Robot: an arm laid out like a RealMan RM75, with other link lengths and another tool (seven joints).
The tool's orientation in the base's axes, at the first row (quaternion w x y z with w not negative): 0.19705, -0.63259, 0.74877, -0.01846
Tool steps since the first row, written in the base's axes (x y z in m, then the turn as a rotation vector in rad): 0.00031, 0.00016, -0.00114, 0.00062, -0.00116, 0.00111; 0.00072, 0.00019, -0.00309, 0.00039, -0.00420, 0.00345; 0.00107, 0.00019, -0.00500, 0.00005, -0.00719, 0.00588; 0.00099, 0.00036, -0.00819, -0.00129, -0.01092, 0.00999; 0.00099, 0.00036, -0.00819, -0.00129, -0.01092, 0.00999; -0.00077, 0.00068, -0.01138, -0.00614, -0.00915, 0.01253; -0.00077, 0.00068, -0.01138, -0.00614, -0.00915, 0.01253; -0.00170, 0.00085, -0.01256, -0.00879, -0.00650, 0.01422; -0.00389, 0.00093, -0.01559, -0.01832, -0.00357, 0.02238; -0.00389, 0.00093, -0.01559, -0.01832, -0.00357, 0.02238; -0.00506, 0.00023, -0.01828, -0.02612, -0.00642, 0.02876; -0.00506, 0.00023, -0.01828, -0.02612, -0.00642, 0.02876; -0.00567, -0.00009, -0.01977, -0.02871, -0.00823, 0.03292
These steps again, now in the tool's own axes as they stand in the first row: 0.00012, 0.00006, 0.00118, 0.00073, -0.00112, -0.00108; 0.00057, 0.00022, 0.00312, 0.00302, -0.00216, -0.00399; 0.00105, 0.00042, 0.00499, 0.00526, -0.00311, -0.00700; 0.00176, 0.00141, 0.00794, 0.00787, -0.00373, -0.01204; 0.00176, 0.00141, 0.00794, 0.00787, -0.00373, -0.01204; 0.00254, 0.00401, 0.01039, 0.00608, 0.00048, -0.01553; 0.00254, 0.00401, 0.01039, 0.00608, 0.00048, -0.01553; 0.00281, 0.00525, 0.01122, 0.00341, 0.00303, -0.01735; 0.00382, 0.00816, 0.01334, -0.00044, 0.01031, -0.02725; 0.00382, 0.00816, 0.01334, -0.00044, 0.01031, -0.02725; 0.00537, 0.00987, 0.01529, 0.00150, 0.01531, -0.03625; 0.00537, 0.00987, 0.01529, 0.00150, 0.01531, -0.03625; 0.00615, 0.01079, 0.01640, 0.00241, 0.01623, -0.04131
